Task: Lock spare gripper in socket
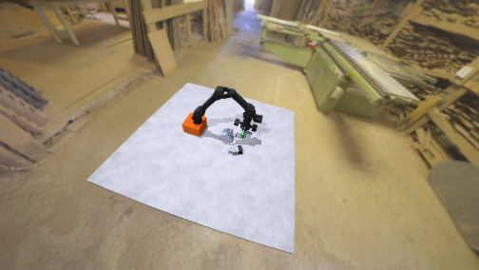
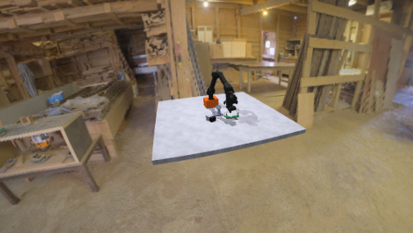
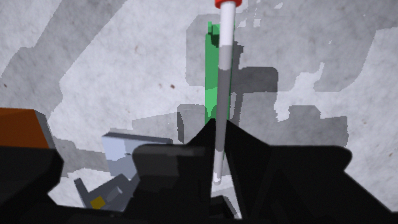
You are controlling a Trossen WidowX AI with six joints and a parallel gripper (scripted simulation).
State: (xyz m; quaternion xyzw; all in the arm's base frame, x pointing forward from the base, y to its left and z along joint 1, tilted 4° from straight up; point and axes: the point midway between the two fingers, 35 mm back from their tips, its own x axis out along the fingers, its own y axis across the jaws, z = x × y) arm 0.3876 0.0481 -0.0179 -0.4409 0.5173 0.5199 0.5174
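Right now my gripper tip is 20 mm to the right of the green strip and 20 mm above it. From my gripper tip the other things lie so: grey mount 120 mm behind, 80 mm to the right; spare gripper 200 mm to the right, 40 mm behind, 30 mm below.
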